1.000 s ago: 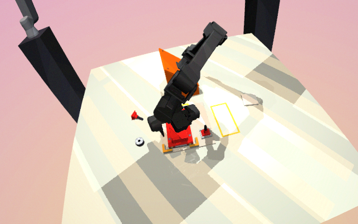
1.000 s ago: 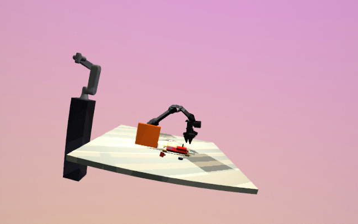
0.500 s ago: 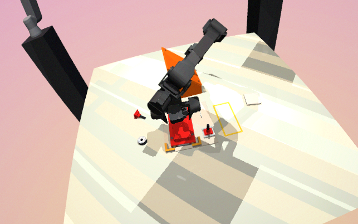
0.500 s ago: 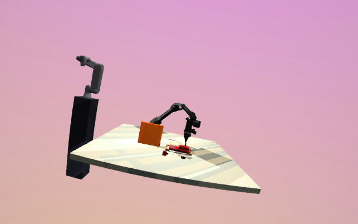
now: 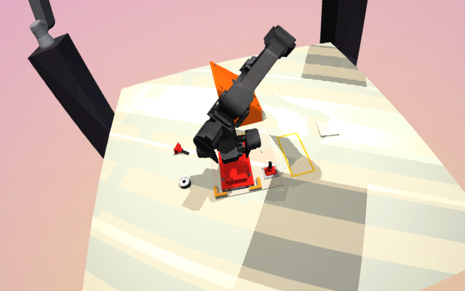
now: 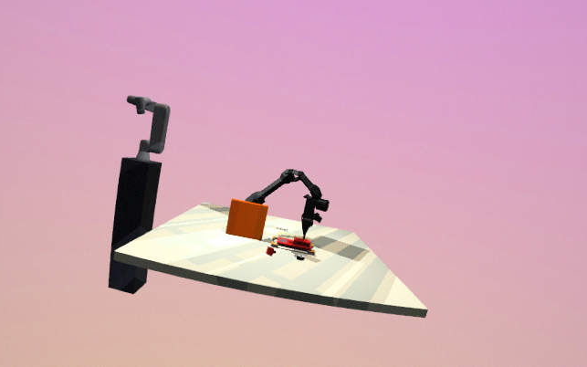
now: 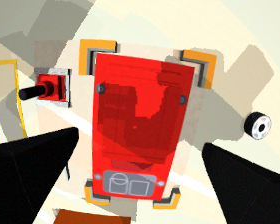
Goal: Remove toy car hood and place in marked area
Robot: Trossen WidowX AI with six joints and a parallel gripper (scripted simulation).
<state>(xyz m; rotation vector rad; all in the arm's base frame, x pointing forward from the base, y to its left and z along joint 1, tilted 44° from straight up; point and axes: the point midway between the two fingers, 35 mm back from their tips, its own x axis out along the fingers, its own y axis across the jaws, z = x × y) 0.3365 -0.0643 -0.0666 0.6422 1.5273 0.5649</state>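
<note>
Right now the red hood is 50 mm below my gripper tip. The rest, counted from my gripper tip: pale square tile (390 mm to the left, 110 mm behind, 90 mm below).
</note>
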